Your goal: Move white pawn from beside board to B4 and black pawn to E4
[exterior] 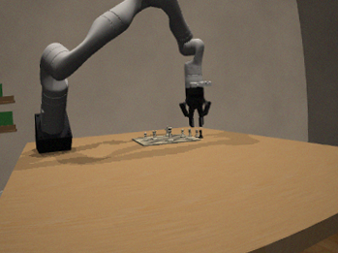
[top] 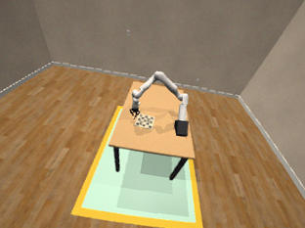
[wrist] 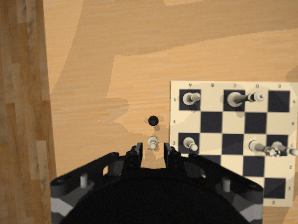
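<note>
Now: hand 1 cm past the black pawn, 4 cm to the left of it and 5 cm above it. Also, from my hand: chessboard (14 cm behind, 2 cm to the left, 6 cm below).
</note>
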